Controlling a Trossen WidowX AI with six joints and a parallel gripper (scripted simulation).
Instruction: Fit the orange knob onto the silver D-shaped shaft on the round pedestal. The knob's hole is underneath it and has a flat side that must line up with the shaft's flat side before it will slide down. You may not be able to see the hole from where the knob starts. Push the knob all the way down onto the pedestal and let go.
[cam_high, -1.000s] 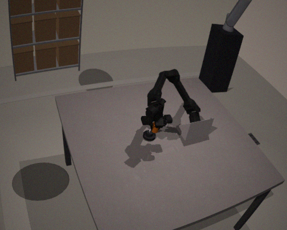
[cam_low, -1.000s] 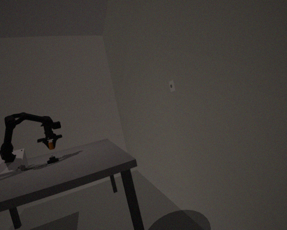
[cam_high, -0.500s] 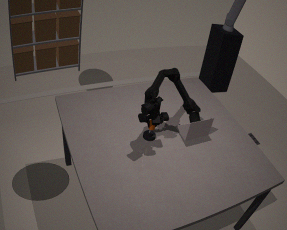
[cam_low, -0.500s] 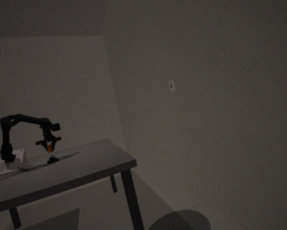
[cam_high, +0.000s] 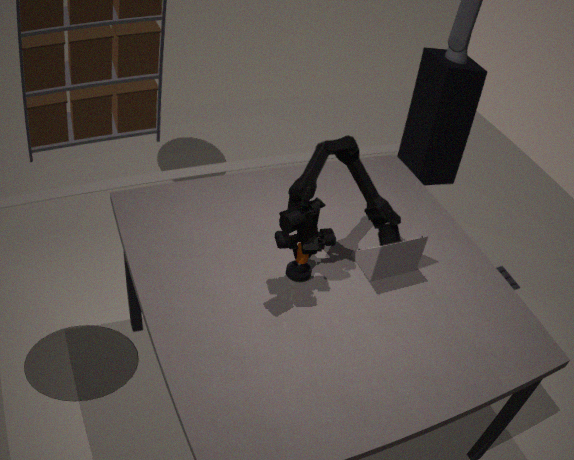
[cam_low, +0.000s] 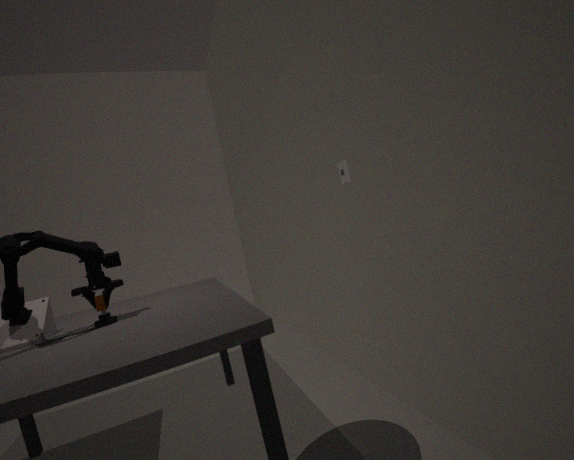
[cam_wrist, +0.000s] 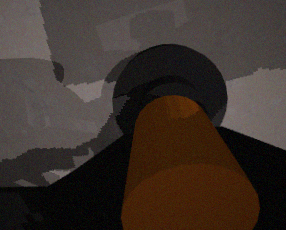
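The orange knob is 30 mm above my gripper tip. Also, from my gripper tip: round black pedestal 40 mm below.
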